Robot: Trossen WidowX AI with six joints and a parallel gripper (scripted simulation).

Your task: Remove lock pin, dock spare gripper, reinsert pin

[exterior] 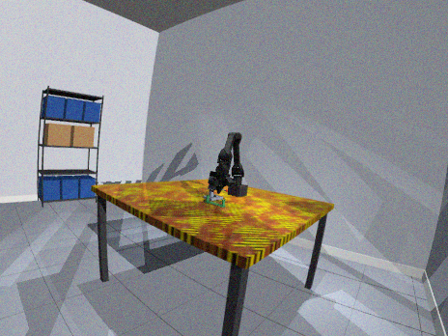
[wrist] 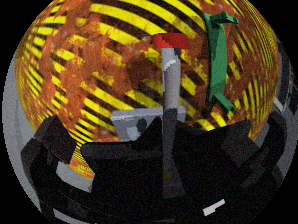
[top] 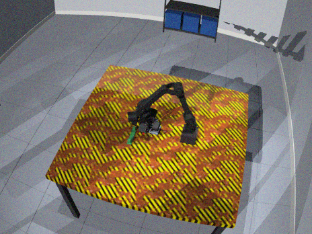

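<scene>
My gripper tip is 50 mm to the left of the grey mount. From my gripper tip the other things lie so: green cradle: 80 mm ahead, 70 mm to the left, 20 mm below; then spare gripper: 60 mm to the right, 80 mm above.
</scene>
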